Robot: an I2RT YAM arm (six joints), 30 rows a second.
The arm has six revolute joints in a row. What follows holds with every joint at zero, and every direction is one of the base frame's. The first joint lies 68 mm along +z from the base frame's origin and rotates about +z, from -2.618 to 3.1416 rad. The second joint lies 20 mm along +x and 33.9 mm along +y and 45.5 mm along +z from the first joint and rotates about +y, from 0 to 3.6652 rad. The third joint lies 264 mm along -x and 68.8 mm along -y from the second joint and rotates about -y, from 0 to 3.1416 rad. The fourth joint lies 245 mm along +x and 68.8 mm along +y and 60 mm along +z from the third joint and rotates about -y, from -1.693 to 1.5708 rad. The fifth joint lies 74 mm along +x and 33.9 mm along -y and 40.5 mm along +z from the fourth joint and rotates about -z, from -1.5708 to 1.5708 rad. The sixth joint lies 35.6 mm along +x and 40.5 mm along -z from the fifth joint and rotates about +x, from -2.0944 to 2.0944 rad. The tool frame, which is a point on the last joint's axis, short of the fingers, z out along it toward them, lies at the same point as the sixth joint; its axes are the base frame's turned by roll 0, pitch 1.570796 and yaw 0 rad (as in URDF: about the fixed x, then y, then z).
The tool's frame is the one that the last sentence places.
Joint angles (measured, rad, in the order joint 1, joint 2, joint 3, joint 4, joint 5, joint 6), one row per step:
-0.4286, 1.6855, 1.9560, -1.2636, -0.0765, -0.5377
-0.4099, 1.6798, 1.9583, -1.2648, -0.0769, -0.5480
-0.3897, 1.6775, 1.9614, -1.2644, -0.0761, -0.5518
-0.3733, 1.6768, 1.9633, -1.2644, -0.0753, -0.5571
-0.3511, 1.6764, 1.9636, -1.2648, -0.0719, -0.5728
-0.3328, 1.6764, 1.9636, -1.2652, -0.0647, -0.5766
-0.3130, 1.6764, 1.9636, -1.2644, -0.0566, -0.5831
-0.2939, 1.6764, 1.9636, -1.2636, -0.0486, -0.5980
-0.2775, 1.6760, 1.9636, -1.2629, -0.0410, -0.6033
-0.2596, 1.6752, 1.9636, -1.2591, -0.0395, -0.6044
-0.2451, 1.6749, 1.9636, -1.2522, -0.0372, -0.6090
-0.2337, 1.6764, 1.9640, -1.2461, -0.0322, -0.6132
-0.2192, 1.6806, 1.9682, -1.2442, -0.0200, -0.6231
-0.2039, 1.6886, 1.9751, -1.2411, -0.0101, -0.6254
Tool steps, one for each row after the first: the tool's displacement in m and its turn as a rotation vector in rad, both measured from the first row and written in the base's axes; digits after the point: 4 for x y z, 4 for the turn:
0.0008, 0.0064, 0.0023, -0.0079, -0.0048, 0.0275
0.0026, 0.0128, 0.0039, -0.0129, -0.0093, 0.0504
0.0043, 0.0179, 0.0047, -0.0173, -0.0108, 0.0708
0.0066, 0.0246, 0.0048, -0.0283, -0.0079, 0.1041
0.0085, 0.0301, 0.0048, -0.0357, -0.0049, 0.1216
0.0105, 0.0359, 0.0048, -0.0457, -0.0026, 0.1423
0.0123, 0.0416, 0.0049, -0.0602, 0.0008, 0.1694
0.0136, 0.0465, 0.0050, -0.0693, 0.0024, 0.1859
0.0153, 0.0521, 0.0055, -0.0728, -0.0019, 0.2038
0.0169, 0.0565, 0.0060, -0.0796, -0.0078, 0.2205
0.0187, 0.0597, 0.0061, -0.0874, -0.0109, 0.2324
0.0209, 0.0636, 0.0061, -0.1029, -0.0084, 0.2481
0.0243, 0.0677, 0.0057, -0.1124, -0.0078, 0.2596

